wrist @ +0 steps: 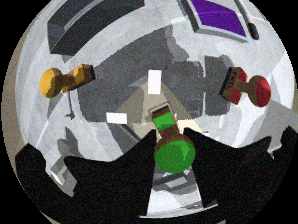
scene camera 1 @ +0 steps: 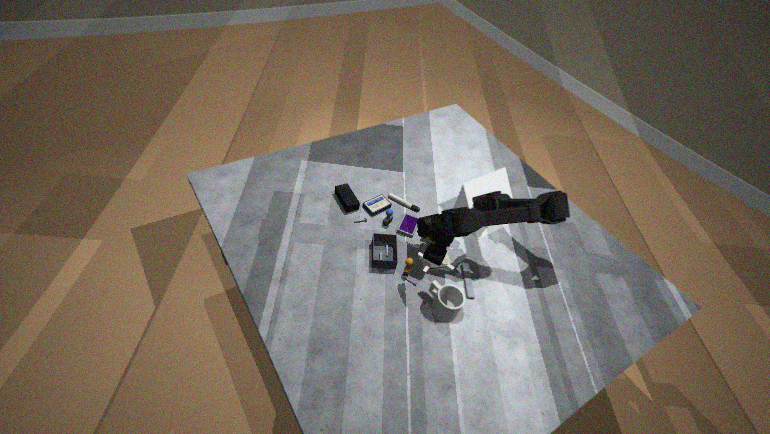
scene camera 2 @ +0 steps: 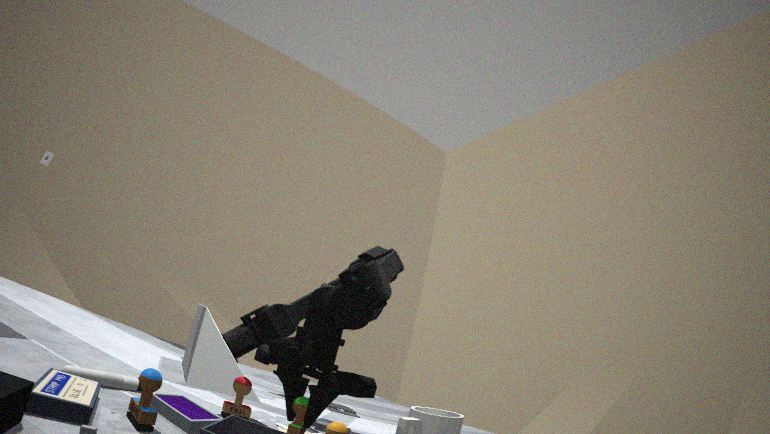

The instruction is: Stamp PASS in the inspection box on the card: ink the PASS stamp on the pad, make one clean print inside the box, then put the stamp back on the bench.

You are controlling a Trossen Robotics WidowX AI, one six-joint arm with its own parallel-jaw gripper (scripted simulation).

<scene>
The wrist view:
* my gripper: 170,132
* green-knobbed stamp: 174,153
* red-knobbed stamp: 258,90
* pale card: 134,117
</scene>
